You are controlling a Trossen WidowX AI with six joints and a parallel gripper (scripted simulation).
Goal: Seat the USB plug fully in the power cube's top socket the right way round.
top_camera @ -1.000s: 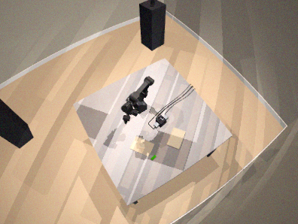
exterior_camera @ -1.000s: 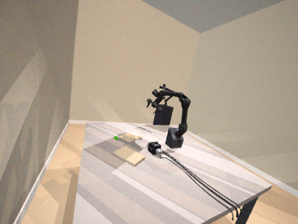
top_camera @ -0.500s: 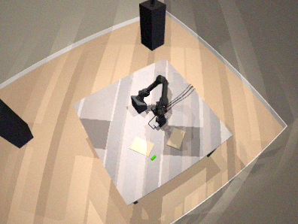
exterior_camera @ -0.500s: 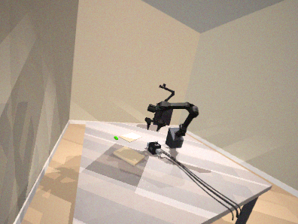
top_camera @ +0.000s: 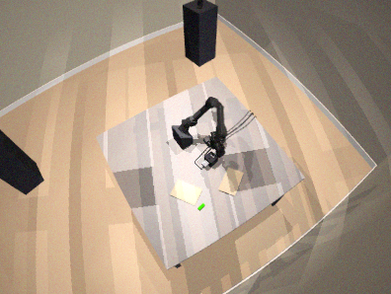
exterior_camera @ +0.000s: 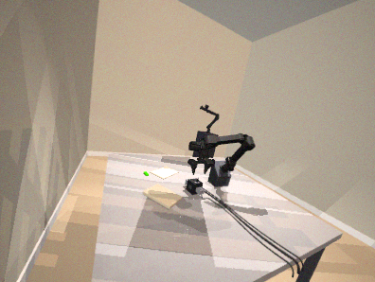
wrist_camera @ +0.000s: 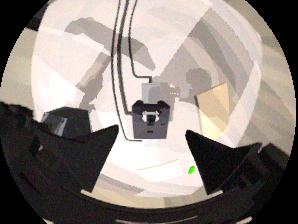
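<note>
Now: the USB plug 40 mm below my gripper tip. From my gripper tip the other things lie so: green block: 330 mm to the right, 230 mm ahead, 130 mm below; then pale socket: 70 mm below.
</note>
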